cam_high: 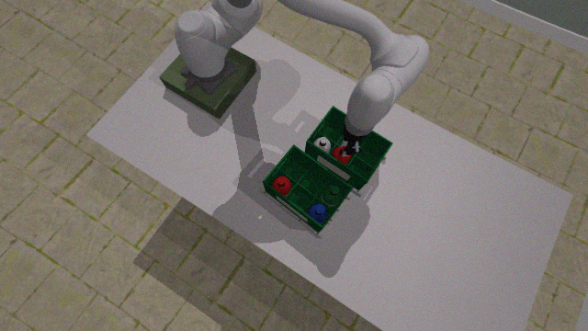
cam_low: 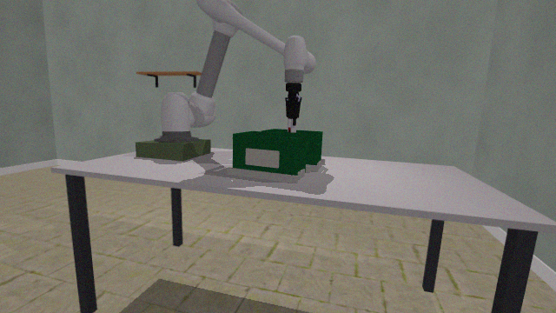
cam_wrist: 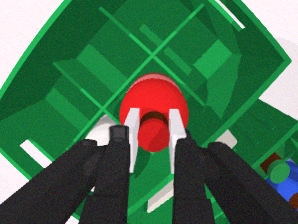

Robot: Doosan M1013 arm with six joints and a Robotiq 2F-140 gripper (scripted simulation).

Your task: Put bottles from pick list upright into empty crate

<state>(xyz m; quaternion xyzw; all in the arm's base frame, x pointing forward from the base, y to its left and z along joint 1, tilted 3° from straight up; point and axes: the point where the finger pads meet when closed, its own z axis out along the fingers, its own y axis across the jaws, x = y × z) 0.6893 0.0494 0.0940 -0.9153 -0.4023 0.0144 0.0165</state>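
The white-capped bottle lies 12 cm below my hand, 9 cm behind it and 1 cm to the right of it. Also, from my hand: green-capped bottle (14 cm to the right, 12 cm below, 6 cm ahead); then pick list (20 cm below, 19 cm to the left, 1 cm ahead); then blue bottle (23 cm to the right, 12 cm below, 7 cm ahead).
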